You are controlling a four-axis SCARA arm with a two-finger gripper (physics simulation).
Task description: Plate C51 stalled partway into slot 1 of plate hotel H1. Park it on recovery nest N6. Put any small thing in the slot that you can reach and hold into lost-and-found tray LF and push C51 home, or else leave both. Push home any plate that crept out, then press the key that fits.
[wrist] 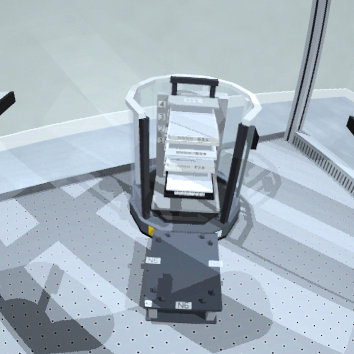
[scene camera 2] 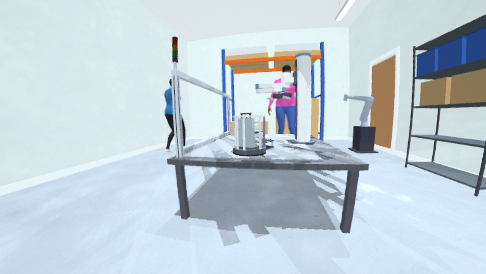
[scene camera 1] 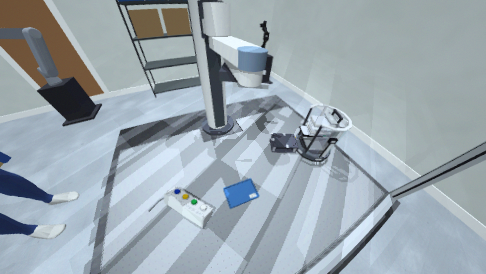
Scene:
same spot on round plate rack: (scene camera 1: 318, 148) = (wrist: 241, 181)

